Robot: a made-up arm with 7 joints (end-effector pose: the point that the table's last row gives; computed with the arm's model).
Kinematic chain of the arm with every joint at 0, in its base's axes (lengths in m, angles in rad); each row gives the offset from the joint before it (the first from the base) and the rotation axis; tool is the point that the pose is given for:
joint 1: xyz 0 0 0.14 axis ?
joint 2: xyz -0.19 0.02 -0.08 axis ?
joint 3: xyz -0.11 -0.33 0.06 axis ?
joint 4: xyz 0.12 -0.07 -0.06 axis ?
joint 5: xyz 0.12 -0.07 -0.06 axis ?
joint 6: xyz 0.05 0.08 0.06 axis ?
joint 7: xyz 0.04 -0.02 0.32 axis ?
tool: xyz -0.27 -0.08 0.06
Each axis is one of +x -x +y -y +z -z.
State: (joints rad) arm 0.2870 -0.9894 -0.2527 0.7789 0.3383 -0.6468 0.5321
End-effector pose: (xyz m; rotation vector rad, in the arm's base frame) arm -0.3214 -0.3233 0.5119 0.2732 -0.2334 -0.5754
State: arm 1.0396 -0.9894 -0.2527 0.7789 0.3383 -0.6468 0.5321
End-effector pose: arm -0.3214 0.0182 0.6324 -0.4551 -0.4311 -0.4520
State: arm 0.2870 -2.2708 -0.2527 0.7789 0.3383 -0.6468 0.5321
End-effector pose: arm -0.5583 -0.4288 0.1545 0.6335 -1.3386 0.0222
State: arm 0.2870 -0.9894 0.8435 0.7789 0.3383 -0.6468 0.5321
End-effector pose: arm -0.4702 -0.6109 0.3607 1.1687 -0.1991 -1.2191
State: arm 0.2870 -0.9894 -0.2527 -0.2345 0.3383 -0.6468 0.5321
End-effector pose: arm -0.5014 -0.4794 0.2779 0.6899 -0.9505 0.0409
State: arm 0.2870 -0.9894 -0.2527 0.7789 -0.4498 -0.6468 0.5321
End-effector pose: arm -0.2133 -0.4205 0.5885 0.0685 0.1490 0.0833
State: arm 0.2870 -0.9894 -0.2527 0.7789 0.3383 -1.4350 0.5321
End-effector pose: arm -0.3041 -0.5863 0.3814 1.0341 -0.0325 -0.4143
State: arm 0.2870 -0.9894 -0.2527 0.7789 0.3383 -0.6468 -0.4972
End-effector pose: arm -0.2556 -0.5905 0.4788 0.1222 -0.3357 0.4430
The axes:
joint 1: -x
joint 2: +y
joint 3: -z
joint 4: +y
joint 5: -z
joint 6: -x
joint 7: -z

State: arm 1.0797 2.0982 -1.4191 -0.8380 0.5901 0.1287 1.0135
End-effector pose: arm 0.2757 -0.1650 0.3980 -0.4580 1.1203 -1.7286
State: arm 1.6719 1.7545 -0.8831 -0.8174 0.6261 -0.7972 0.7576
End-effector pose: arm 0.0052 0.0586 0.6778 -0.2565 0.0063 -1.8742
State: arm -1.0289 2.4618 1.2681 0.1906 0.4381 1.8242 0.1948
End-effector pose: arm -0.4755 -0.0464 -0.3487 2.1660 -0.9157 -1.8182
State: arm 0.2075 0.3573 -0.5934 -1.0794 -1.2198 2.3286 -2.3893
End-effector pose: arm -0.4252 0.0104 -0.1178 -2.9024 0.7825 0.4159
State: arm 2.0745 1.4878 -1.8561 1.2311 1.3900 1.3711 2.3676
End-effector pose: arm -0.8412 -0.1825 0.2886 -2.3724 -0.7487 1.3695
